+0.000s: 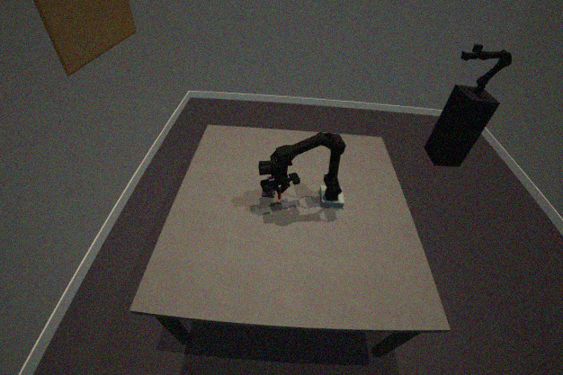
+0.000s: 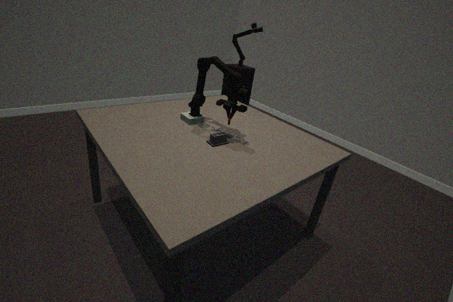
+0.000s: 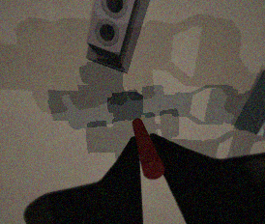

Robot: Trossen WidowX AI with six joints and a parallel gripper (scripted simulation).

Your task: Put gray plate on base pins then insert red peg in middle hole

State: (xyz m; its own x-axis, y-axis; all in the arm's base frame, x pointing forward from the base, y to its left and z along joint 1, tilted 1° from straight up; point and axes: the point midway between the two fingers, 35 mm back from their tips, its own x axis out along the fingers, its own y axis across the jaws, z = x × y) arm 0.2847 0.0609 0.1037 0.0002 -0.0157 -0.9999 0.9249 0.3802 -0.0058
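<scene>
The gray plate is 60 mm ahead of my gripper tip, 130 mm to the right of it and 70 mm below it. From my gripper tip the other things lie so: red peg right at my gripper tip.
</scene>
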